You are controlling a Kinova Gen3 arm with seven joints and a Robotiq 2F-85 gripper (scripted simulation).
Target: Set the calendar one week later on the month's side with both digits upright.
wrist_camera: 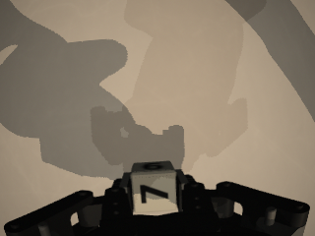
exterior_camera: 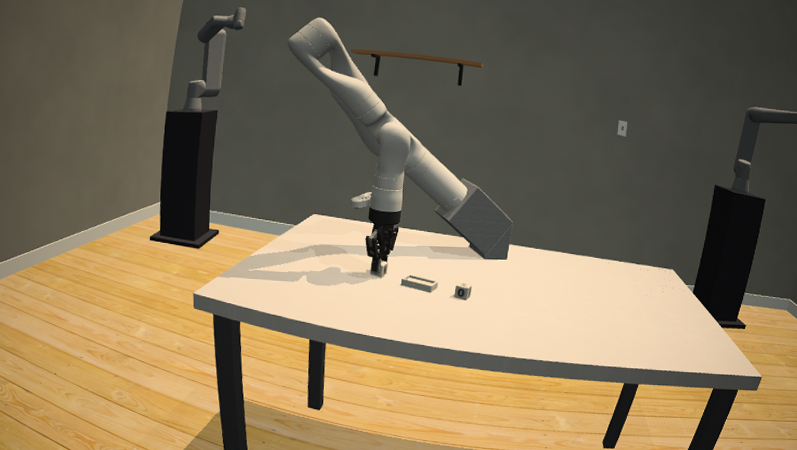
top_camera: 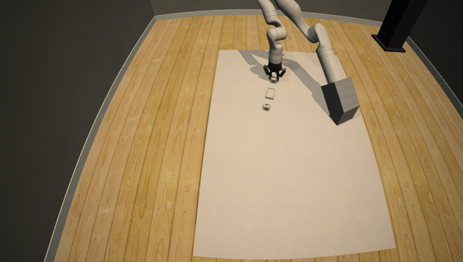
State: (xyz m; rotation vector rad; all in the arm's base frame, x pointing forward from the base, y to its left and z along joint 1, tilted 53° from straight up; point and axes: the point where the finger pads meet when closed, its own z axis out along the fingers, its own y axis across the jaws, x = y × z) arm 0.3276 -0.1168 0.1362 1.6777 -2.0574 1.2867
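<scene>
The white digit cube lies 10 mm below my hand. Round my hand: white calendar tray (40 mm ahead, 100 mm to the left, 20 mm below).
</scene>
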